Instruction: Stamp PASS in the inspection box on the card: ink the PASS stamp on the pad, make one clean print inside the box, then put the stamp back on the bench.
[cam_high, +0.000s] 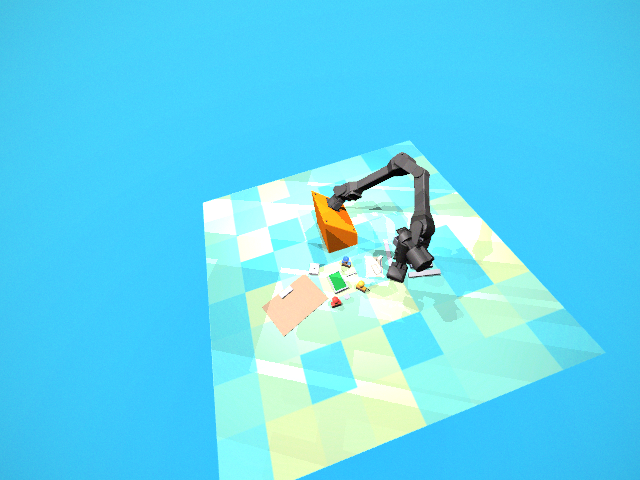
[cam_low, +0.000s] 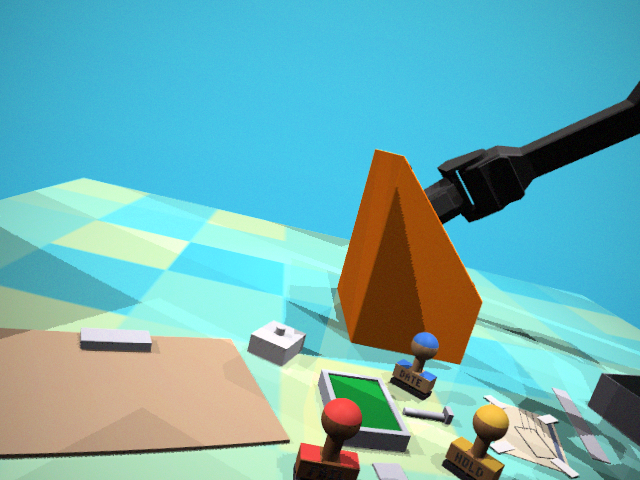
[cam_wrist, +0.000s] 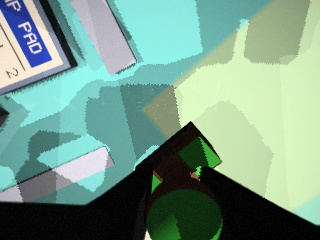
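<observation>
Right now my gripper tip is 80 mm past the card, 70 mm to the left of it and 90 mm above it. Also, from my gripper tip: yellow hold stamp: 10 mm ahead, 150 mm to the right, 70 mm below; green-knobbed stamp: right at my gripper tip; labelled stamp-pad box: 60 mm behind, 120 mm to the left, 80 mm below.
</observation>
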